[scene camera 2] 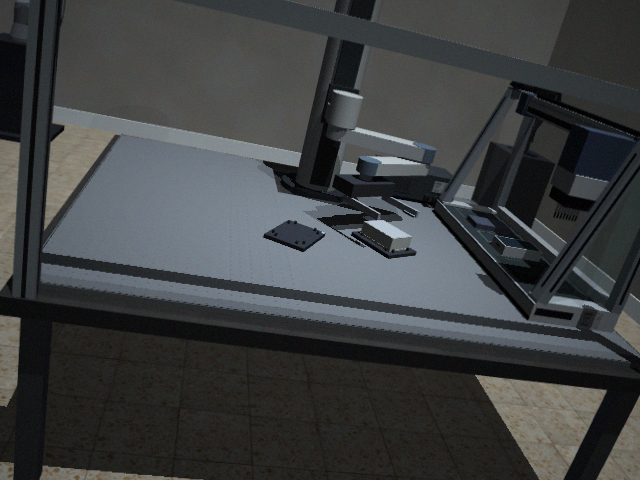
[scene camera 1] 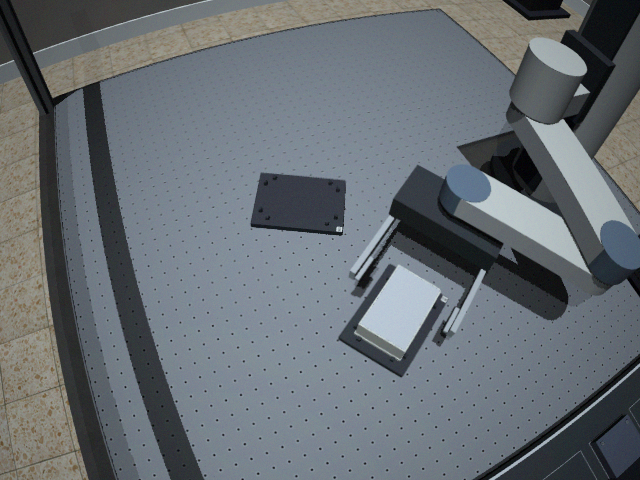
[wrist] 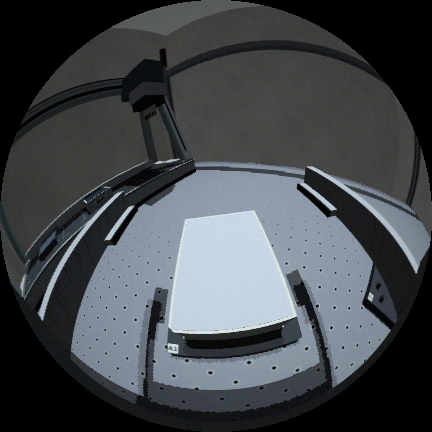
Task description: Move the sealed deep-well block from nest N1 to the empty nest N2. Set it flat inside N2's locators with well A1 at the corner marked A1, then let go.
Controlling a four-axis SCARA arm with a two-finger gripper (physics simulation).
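Places are measured from the arm's base along level axes (x left, y back, z up), in millimetres.
Pixels of known places: gripper, between the fingertips: (scene camera 2: 398,215) (scene camera 1: 401,305) (wrist: 214,183); arm's base, origin of its link: (scene camera 2: 314,189) (scene camera 1: 537,182).
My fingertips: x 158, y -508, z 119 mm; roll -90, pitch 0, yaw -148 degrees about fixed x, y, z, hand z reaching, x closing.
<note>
For each thing: its top centre in the pictures, then the offset to it from my fingertips. "spot": a spot on its surface instead.
- white sealed block, centre of its top: (wrist: 224,256) (scene camera 1: 402,306) (scene camera 2: 387,228) dy +22, dx -13, dz -53 mm
- nest N1, centre of its top: (wrist: 226,275) (scene camera 1: 397,314) (scene camera 2: 385,238) dy +22, dx -13, dz -84 mm
- N1's white A1 label, a spot on its surface: (wrist: 173,348) (scene camera 1: 443,298) spot: dy +114, dx -7, dz -94 mm
- Nest N2, centre of its top: (scene camera 1: 299,197) (scene camera 2: 296,229) dy -29, dx -287, dz -84 mm
- small white label, a spot on its surface: (scene camera 1: 339,229) spot: dy +11, dx -202, dz -94 mm
- white head, a spot on its surface: (scene camera 2: 594,155) spot: dy -270, dx +345, dz +326 mm
The white sealed block (scene camera 1: 400,310) (scene camera 2: 385,235) (wrist: 230,275) sits in nest N1 (scene camera 1: 368,349) (scene camera 2: 410,252) (wrist: 235,349), a dark plate; it looks flat. N1's white A1 label (scene camera 1: 444,299) (wrist: 173,348) is at its arm-side corner. Nest N2 (scene camera 1: 299,204) (scene camera 2: 294,235) (wrist: 387,307) is a dark plate with black locator pegs and no block; a small white label (scene camera 1: 339,229) marks one corner. My gripper (scene camera 1: 402,302) (scene camera 2: 398,214) (wrist: 214,183) is open and empty above the block, one finger out to each side, touching neither block nor nest. The seal hides the wells.
A framed machine with a blue and white head (scene camera 2: 594,155) and a low deck stands on the right in scene camera 2. The arm's column (scene camera 2: 316,139) stands at the back. A dark upright post (scene camera 2: 32,155) is at the table's left front corner.
</note>
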